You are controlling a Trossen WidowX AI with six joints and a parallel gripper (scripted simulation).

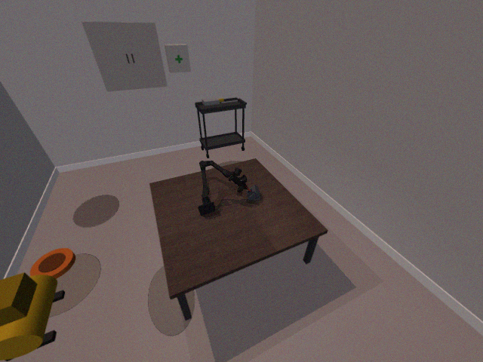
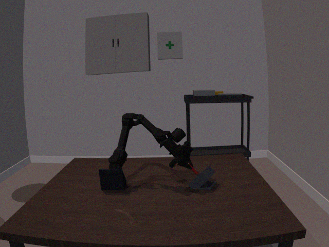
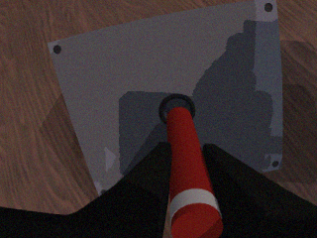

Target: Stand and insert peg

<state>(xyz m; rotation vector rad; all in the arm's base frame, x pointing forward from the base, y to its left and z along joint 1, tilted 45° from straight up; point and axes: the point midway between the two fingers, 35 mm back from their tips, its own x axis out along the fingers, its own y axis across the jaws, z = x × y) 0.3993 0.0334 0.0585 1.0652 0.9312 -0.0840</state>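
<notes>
Right now the grey sloped panel is 50 mm ahead of my gripper tip, 20 mm to the right of it and 60 mm below it. Also, from my gripper tip: red peg: 10 mm behind, 10 mm above.
</notes>
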